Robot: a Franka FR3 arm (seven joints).
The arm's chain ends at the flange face. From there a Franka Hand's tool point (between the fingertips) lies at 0.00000 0.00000 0.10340 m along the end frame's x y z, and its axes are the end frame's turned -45 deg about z.
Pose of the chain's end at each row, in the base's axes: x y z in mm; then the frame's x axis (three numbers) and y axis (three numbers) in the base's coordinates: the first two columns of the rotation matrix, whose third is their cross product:
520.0, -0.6, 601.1, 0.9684, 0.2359, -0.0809, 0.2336, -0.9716, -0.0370
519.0, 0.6, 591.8, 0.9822, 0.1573, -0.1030, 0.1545, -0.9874, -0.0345
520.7, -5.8, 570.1, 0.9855, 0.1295, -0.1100, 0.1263, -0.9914, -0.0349
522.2, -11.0, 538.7, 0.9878, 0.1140, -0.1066, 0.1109, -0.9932, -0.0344
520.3, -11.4, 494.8, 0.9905, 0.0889, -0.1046, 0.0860, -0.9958, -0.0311
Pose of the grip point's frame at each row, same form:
511.0, 1.2, 498.1, 0.5196, 0.8538, -0.0310, 0.8499, -0.5202, -0.0834
507.9, 2.5, 489.0, 0.5853, 0.8094, -0.0484, 0.8038, -0.5870, -0.0972
509.0, -3.7, 467.4, 0.6075, 0.7926, -0.0531, 0.7862, -0.6095, -0.1025
510.8, -8.7, 435.9, 0.6201, 0.7829, -0.0511, 0.7769, -0.6217, -0.0997
509.2, -9.1, 392.0, 0.6396, 0.7670, -0.0520, 0.7612, -0.6413, -0.0960

